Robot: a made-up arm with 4 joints.
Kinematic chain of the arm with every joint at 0, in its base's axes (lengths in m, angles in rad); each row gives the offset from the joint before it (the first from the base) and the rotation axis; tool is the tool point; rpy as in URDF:
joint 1: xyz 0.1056 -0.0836 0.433 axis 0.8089 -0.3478 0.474
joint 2: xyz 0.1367 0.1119 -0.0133 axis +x
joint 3: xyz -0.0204 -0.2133 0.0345 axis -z
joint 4: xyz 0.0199 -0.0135 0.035 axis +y
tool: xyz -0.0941 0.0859 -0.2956 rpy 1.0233 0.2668 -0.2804
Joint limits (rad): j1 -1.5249..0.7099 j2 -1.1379..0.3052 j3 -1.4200..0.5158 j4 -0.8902..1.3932
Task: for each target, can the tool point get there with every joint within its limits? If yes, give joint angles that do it. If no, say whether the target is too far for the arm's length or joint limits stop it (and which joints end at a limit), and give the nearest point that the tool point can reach.
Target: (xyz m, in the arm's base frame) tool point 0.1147 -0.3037 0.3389
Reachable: yes | joints 0.0861 -0.4717 -1.0343 0.1268
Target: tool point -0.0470 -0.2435 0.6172
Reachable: yes | joints -0.2845 -0.3460 -0.7503 1.1019
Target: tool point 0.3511 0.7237 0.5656
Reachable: no: too far | nearest point 0.3071 0.2685 0.5457 | short by 0.458 m
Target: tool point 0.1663 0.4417 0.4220
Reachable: no: joint limits stop it (at a limit: joint 2, joint 4) | nearest point 0.2052 0.2565 0.4590 | short by 0.193 m
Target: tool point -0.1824 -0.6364 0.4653
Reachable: no: joint limits stop it (at a limit: joint 2, joint 3) | nearest point -0.0388 -0.4288 0.4694 | short by 0.252 m
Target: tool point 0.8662 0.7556 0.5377
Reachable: no: too far | nearest point 0.4467 0.2254 0.5494 | short by 0.676 m
